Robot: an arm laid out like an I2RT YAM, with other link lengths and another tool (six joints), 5 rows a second.
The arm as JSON. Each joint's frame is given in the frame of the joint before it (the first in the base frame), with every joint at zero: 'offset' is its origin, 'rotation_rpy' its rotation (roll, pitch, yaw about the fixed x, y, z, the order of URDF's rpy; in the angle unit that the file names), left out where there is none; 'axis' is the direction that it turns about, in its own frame. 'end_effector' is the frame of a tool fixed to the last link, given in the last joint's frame.
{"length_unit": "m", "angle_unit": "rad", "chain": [
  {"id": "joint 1", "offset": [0.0, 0.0, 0.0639], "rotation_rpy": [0.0, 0.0, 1.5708], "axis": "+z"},
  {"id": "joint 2", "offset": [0.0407, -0.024, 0.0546], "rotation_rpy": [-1.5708, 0.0, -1.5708], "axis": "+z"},
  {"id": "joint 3", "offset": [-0.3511, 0.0, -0.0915], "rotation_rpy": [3.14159, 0.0, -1.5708], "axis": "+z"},
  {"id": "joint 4", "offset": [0.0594, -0.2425, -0.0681], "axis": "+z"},
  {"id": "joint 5", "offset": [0.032, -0.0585, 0.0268], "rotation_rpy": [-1.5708, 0.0, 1.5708], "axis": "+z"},
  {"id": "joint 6", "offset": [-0.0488, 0.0, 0.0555], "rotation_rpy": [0.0, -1.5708, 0.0], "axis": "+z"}
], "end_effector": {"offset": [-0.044, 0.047, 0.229], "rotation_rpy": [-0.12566, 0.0, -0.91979]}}
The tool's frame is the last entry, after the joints.
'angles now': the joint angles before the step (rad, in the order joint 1, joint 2, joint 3, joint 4, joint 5, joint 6). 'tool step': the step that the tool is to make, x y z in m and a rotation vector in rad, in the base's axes. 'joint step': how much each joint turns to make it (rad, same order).
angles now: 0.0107, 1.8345, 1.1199, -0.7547, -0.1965, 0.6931
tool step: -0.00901, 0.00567, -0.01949, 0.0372, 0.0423, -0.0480
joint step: 0.0000, 0.0292, -0.0446, 0.0429, -0.0334, 0.0523
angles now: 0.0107, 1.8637, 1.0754, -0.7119, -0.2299, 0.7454
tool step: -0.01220, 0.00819, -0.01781, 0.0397, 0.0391, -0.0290
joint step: 0.0000, 0.0246, -0.0507, 0.0446, -0.0385, 0.0322
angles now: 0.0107, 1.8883, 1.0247, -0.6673, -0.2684, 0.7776
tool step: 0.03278, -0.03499, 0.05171, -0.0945, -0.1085, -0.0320
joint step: -0.0230, -0.0842, 0.1101, -0.0856, 0.0948, 0.0001
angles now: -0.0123, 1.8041, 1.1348, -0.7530, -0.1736, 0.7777
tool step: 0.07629, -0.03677, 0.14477, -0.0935, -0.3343, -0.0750
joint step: -0.0107, -0.1441, 0.2363, -0.0402, 0.1029, 0.0338
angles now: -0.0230, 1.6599, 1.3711, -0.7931, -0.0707, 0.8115
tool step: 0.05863, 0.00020, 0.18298, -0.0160, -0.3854, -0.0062
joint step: 0.0138, -0.0569, 0.3032, 0.0261, 0.0200, 0.0092
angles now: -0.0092, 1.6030, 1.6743, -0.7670, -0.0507, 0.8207
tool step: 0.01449, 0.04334, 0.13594, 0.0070, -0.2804, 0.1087
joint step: 0.0459, 0.0001, 0.2216, 0.0565, -0.0550, -0.0307
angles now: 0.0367, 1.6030, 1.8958, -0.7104, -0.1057, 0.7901
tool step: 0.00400, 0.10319, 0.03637, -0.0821, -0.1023, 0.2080
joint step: 0.1578, 0.0628, 0.1183, 0.0247, -0.0125, -0.1058
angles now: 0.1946, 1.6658, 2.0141, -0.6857, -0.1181, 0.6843
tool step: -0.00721, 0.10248, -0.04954, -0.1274, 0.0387, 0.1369
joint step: 0.2038, 0.0582, -0.0321, 0.0108, 0.1027, -0.0783
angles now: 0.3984, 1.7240, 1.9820, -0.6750, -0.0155, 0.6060
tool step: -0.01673, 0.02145, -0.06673, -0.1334, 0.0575, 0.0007
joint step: 0.0969, -0.0258, -0.1717, 0.0382, 0.1289, -0.0415
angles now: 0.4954, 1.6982, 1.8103, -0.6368, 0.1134, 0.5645
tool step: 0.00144, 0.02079, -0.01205, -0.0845, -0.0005, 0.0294
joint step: 0.0460, 0.0474, 0.0533, -0.0397, 0.0522, -0.0551
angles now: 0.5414, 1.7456, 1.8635, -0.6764, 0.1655, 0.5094
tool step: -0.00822, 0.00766, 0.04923, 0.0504, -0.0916, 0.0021
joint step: 0.0306, -0.0306, 0.0340, 0.0382, 0.0276, 0.0091
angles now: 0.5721, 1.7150, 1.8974, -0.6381, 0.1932, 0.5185
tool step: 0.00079, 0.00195, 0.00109, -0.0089, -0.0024, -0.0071
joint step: 0.0108, 0.0092, 0.0186, -0.0123, 0.0199, 0.0000
